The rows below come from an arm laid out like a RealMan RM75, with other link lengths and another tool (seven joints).
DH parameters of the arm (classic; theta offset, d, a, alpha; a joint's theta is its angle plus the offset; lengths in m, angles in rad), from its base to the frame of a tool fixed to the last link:
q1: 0 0.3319 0 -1.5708
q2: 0 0 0 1.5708
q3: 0 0.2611 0 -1.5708
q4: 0 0 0 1.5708
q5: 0 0.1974 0 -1.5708
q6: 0 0 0 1.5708
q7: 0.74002 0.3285 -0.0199 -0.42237
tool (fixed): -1.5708 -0.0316 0 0
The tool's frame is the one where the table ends.
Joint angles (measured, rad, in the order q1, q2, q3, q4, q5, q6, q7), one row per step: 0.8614 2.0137 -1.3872 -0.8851 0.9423 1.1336 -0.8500; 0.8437 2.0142 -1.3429 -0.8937 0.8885 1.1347 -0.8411; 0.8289 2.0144 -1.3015 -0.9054 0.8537 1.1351 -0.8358; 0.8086 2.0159 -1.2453 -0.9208 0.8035 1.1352 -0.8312; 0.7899 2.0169 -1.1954 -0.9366 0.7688 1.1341 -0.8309; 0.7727 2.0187 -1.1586 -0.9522 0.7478 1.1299 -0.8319; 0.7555 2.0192 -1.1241 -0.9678 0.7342 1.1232 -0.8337; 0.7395 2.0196 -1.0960 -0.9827 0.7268 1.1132 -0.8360; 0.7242 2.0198 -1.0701 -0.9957 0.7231 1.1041 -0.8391; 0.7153 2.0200 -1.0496 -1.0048 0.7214 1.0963 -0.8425; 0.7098 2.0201 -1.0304 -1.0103 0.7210 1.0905 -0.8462; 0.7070 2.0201 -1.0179 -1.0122 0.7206 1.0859 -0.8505
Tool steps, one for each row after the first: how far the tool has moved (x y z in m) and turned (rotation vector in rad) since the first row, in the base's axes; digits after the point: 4 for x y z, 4 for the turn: 0.0165 0.0079 0.0119 0.0379 -0.0180 -0.0308; 0.0268 0.0150 0.0232 0.0729 -0.0208 -0.0551; 0.0426 0.0233 0.0387 0.1200 -0.0291 -0.0880; 0.0549 0.0300 0.0530 0.1625 -0.0295 -0.1151; 0.0638 0.0349 0.0644 0.1981 -0.0254 -0.1348; 0.0717 0.0398 0.0763 0.2351 -0.0174 -0.1531; 0.0780 0.0445 0.0874 0.2708 -0.0082 -0.1672; 0.0840 0.0482 0.0977 0.3033 0.0018 -0.1808; 0.0874 0.0516 0.1058 0.3289 0.0104 -0.1886; 0.0897 0.0545 0.1125 0.3496 0.0192 -0.1955; 0.0914 0.0564 0.1168 0.3627 0.0238 -0.1988
